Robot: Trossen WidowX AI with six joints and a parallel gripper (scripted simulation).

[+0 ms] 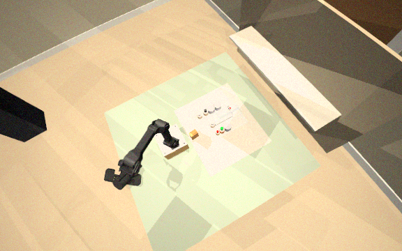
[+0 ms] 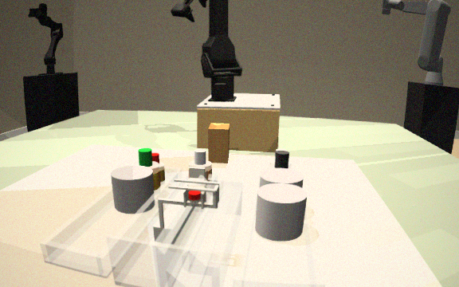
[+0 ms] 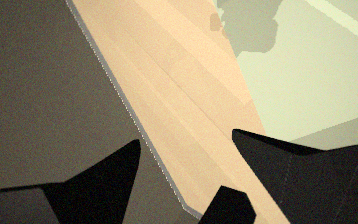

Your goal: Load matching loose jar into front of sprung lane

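My gripper tip is now 520 mm short of the small brown box, 170 mm to the right of it and 350 mm above it. Round my gripper tip: red knob (870 mm ahead, 200 mm to the left, 310 mm below); clear pusher lane (840 mm ahead, 190 mm to the left, 370 mm below).
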